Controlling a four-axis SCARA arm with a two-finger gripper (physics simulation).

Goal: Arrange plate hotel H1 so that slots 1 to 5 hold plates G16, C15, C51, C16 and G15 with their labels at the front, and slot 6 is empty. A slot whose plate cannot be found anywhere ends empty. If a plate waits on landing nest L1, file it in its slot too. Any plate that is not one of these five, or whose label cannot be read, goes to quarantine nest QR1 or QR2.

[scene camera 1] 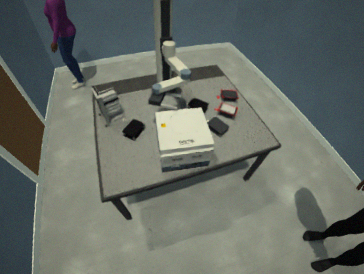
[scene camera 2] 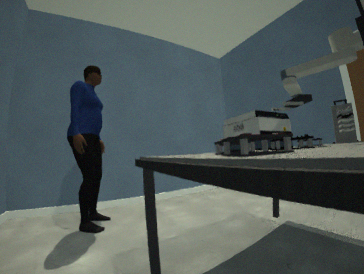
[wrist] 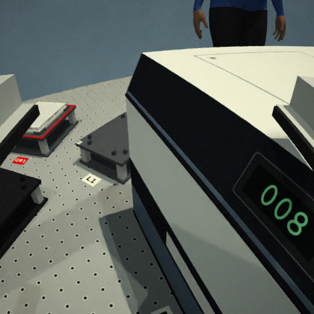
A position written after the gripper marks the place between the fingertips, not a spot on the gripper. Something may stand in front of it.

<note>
In view: the gripper (wrist: pixel 155 89) and a large white instrument (wrist: pixel 229 269).
</note>
